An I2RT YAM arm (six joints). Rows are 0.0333 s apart.
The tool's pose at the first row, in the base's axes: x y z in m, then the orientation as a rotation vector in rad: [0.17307 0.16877 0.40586 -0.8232 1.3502 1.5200]
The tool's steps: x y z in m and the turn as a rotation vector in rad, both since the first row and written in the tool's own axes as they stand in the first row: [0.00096 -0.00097 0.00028 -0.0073 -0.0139 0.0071]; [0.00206 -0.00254 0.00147 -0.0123 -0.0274 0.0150]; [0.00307 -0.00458 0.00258 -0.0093 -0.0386 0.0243]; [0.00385 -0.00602 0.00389 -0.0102 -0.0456 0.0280]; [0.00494 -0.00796 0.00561 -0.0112 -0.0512 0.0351]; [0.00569 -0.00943 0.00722 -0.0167 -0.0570 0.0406]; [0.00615 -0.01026 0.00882 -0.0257 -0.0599 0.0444]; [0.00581 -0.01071 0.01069 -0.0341 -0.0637 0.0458]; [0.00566 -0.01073 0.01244 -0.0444 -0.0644 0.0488]
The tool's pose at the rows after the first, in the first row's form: [0.17365 0.16922 0.40467 -0.8118 1.3395 1.5343]; [0.17482 0.17057 0.40330 -0.7988 1.3310 1.5473]; [0.17645 0.17183 0.40182 -0.7820 1.3302 1.5544]; [0.17762 0.17324 0.40081 -0.7744 1.3266 1.5595]; [0.17918 0.17511 0.39940 -0.7661 1.3260 1.5668]; [0.18042 0.17681 0.39846 -0.7613 1.3213 1.5766]; [0.18116 0.17846 0.39801 -0.7622 1.3153 1.5872]; [0.18187 0.18022 0.39849 -0.7633 1.3077 1.5956]; [0.18209 0.18190 0.39893 -0.7673 1.3020 1.6061]
